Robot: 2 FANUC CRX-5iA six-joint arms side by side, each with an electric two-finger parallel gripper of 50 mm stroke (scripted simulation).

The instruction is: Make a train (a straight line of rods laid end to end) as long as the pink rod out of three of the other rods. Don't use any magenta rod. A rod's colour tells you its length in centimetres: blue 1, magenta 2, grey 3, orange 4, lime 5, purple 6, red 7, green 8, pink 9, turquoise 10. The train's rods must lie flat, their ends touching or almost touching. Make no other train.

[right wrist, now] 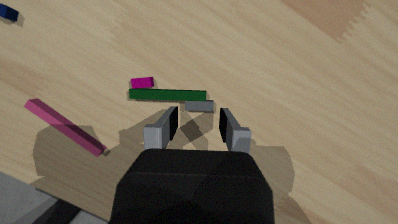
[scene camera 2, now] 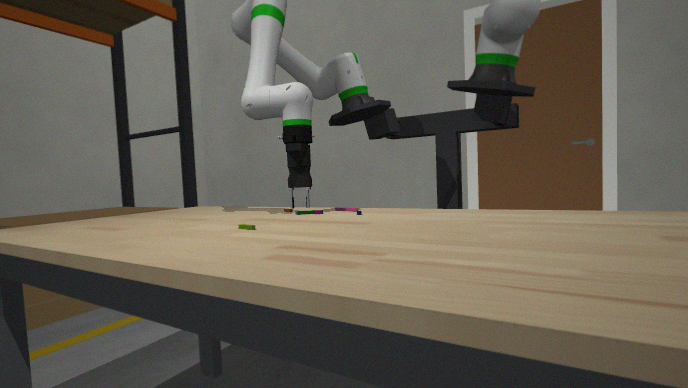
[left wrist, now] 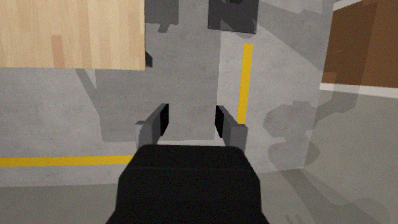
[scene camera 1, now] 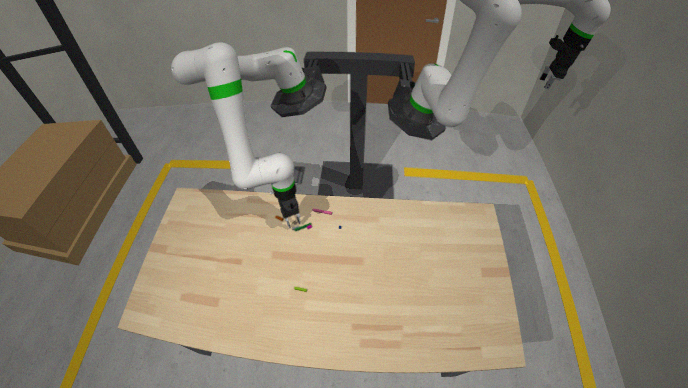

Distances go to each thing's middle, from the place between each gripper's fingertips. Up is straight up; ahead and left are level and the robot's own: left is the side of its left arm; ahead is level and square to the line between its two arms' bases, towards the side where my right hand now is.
Right now my right hand point(scene camera 2: 300, 207) is 10 mm past the green rod point(right wrist: 137, 93), 40 mm to the right of it and 30 mm above it. Round my right hand: pink rod point(right wrist: 36, 106) 110 mm behind, 100 mm to the left, 30 mm below.
Right now the pink rod is 860 mm to the right of my left hand, 650 mm below it and 430 mm ahead of it. Round my left hand: green rod (920 mm to the right, 650 mm below, 540 mm ahead).
